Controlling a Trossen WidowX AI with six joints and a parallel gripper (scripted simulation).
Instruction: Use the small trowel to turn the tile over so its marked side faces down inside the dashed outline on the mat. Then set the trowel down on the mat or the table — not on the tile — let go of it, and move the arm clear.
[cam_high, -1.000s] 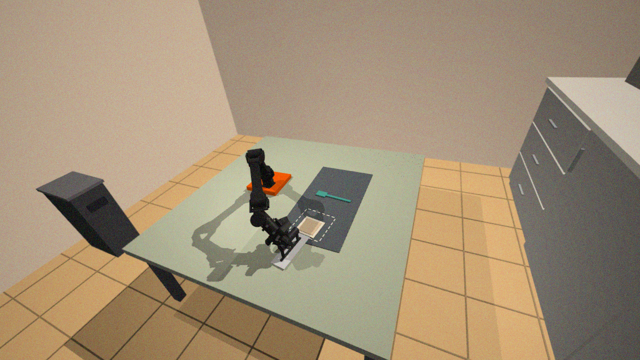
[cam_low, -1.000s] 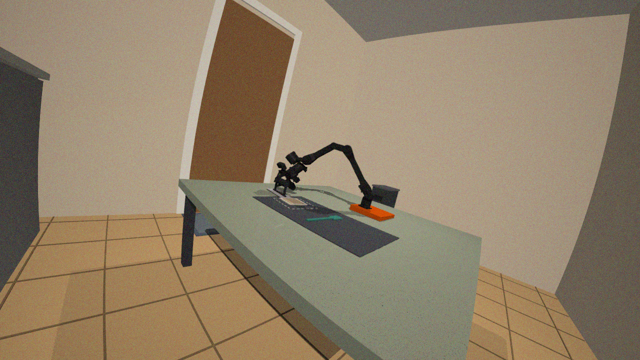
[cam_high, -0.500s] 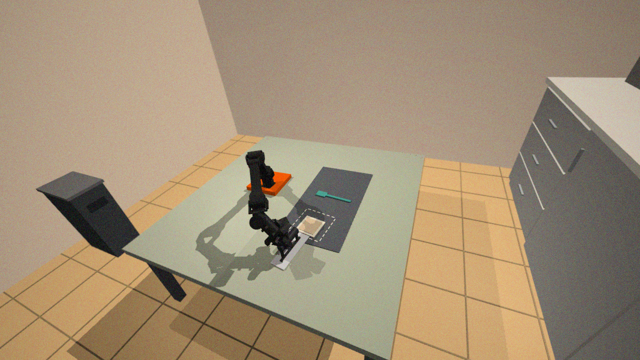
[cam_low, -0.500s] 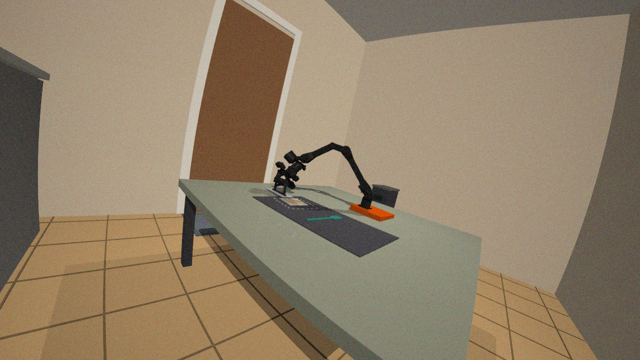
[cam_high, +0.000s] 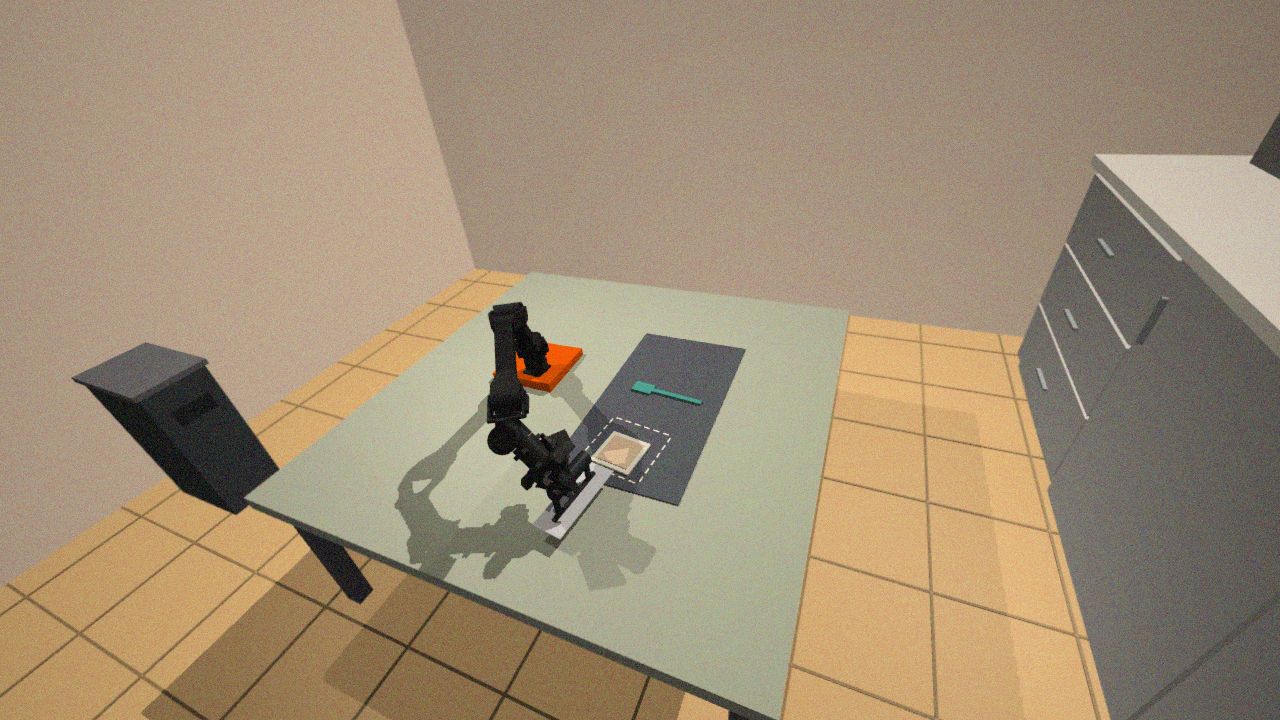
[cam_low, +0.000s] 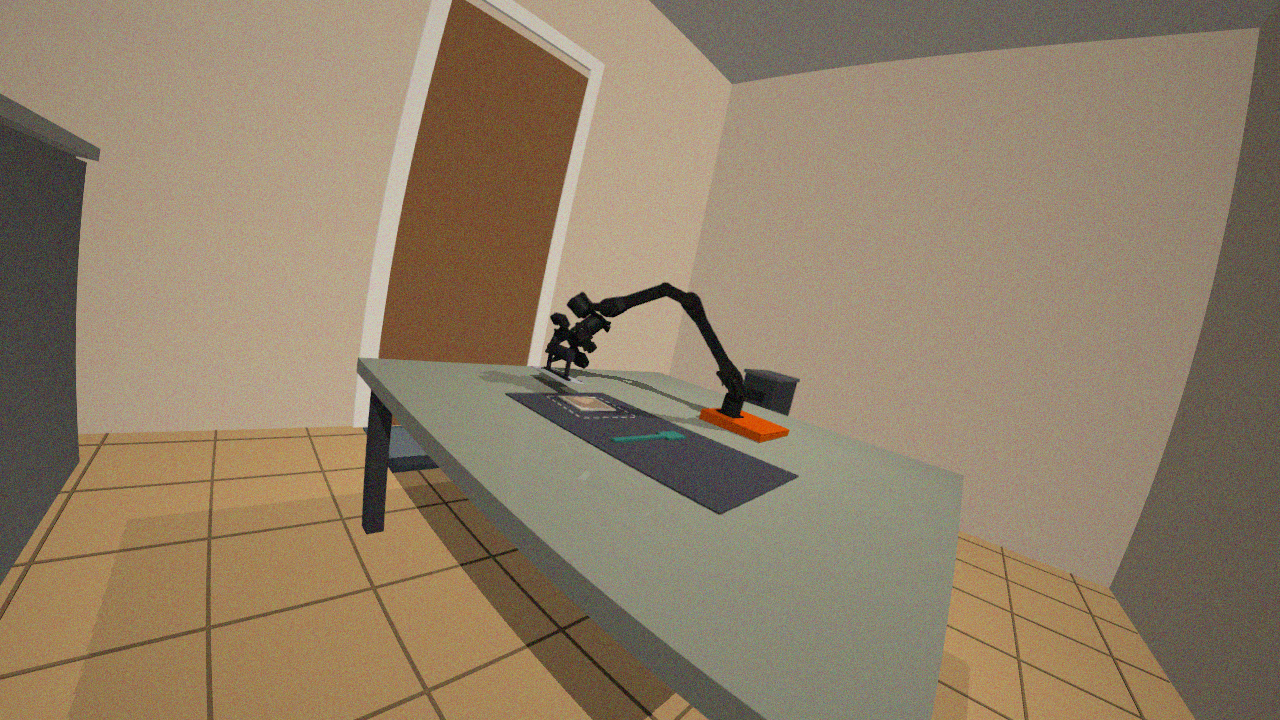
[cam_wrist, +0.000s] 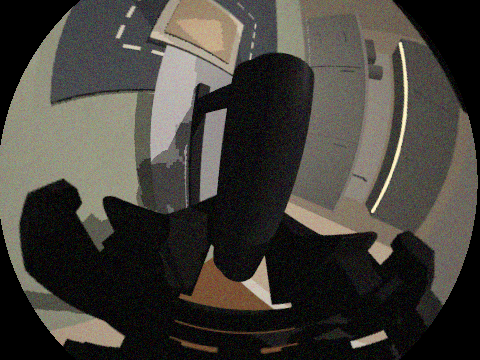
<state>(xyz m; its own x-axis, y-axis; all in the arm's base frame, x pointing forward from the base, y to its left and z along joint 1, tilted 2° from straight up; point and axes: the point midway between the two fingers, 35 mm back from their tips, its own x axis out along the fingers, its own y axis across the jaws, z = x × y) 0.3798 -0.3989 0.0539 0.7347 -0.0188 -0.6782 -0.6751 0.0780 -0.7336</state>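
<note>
My gripper tip is 20 mm past the teal trowel, 460 mm to the right of it and 80 mm above it. The rest, counted from my gripper tip: dark mat (420 mm to the left, 100 mm below); tile (10 mm behind, 210 mm to the left, 80 mm below).
</note>
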